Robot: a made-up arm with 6 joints.
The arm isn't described. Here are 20 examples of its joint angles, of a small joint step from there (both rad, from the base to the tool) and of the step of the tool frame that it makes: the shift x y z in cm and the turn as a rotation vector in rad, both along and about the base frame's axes.
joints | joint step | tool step
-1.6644 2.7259 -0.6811 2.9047 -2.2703 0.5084 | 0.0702 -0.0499 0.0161 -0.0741 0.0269 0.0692 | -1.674 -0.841 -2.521 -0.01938 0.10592 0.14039
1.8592 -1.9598 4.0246 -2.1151 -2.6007 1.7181 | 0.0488 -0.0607 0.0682 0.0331 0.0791 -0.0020 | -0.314 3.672 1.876 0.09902 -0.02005 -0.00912
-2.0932 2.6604 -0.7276 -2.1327 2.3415 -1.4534 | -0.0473 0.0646 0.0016 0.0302 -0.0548 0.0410 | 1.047 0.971 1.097 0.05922 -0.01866 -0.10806
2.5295 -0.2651 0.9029 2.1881 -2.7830 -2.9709 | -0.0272 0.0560 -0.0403 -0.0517 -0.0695 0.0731 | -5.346 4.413 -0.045 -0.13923 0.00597 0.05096
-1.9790 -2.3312 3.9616 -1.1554 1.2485 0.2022 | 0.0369 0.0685 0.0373 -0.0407 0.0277 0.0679 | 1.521 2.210 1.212 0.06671 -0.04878 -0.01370
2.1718 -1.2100 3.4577 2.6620 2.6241 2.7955 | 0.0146 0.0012 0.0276 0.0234 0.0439 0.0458 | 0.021 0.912 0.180 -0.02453 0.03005 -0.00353
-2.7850 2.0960 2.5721 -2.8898 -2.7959 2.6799 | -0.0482 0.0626 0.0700 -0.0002 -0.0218 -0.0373 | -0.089 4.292 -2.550 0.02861 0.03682 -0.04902
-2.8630 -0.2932 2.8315 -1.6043 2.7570 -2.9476 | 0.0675 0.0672 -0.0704 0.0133 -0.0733 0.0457 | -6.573 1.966 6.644 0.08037 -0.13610 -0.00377
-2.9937 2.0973 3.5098 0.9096 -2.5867 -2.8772 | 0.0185 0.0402 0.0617 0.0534 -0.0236 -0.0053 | 2.489 -0.934 -1.857 -0.01326 0.00773 -0.04184
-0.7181 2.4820 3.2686 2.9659 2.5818 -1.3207 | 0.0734 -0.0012 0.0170 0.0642 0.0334 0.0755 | 2.242 4.139 0.010 -0.01800 0.02652 0.10408
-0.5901 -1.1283 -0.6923 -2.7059 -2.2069 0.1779 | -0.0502 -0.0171 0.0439 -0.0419 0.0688 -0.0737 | -0.405 1.040 2.063 0.00511 0.02874 -0.02522
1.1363 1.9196 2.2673 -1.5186 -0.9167 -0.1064 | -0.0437 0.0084 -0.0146 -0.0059 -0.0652 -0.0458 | 3.593 -1.903 -1.448 -0.05255 0.03679 0.02680
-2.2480 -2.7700 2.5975 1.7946 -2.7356 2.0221 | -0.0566 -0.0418 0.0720 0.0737 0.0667 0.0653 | -3.304 -3.617 3.290 -0.07503 0.01946 -0.00814
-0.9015 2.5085 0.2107 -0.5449 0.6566 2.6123 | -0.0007 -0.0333 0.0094 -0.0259 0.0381 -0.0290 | 1.630 -1.787 -0.144 -0.08816 -0.02493 -0.03454
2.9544 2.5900 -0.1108 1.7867 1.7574 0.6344 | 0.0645 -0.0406 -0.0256 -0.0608 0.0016 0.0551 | -1.997 1.345 0.551 0.06880 0.05799 0.02324
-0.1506 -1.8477 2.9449 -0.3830 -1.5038 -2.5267 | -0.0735 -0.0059 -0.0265 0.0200 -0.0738 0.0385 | -0.684 3.997 -0.256 0.07407 0.06259 -0.04796
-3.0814 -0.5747 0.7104 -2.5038 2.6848 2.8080 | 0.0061 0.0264 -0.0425 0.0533 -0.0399 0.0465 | -4.283 0.185 -0.839 0.04618 -0.04782 0.00776
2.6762 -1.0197 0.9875 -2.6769 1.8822 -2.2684 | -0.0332 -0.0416 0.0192 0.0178 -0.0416 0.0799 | 1.831 -3.105 -2.695 0.10011 0.01857 -0.06781
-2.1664 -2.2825 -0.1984 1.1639 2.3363 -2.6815 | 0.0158 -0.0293 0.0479 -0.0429 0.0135 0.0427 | -0.770 1.770 -3.529 -0.07111 0.09276 0.07793
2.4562 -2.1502 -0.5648 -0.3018 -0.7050 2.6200 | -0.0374 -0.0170 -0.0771 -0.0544 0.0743 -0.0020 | -3.599 0.815 -1.047 -0.01347 0.02435 0.01814
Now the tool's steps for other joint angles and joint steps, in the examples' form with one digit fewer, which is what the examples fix.
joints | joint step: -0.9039 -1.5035 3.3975 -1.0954 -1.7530 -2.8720 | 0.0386 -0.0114 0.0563 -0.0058 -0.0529 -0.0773
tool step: 0.40 -3.73 -0.71 0.0247 0.0072 0.0514
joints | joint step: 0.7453 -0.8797 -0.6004 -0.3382 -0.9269 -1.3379 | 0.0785 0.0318 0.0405 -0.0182 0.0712 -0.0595
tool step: 1.28 1.56 1.46 0.0935 0.0087 0.0289
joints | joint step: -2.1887 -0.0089 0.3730 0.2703 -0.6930 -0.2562 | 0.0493 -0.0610 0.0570 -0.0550 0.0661 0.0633
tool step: 4.02 3.15 3.69 -0.1330 0.1119 0.0998
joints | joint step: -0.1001 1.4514 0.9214 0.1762 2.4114 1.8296 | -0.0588 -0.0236 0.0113 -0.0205 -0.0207 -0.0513
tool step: -1.03 -5.32 2.37 -0.0012 -0.0087 -0.0235
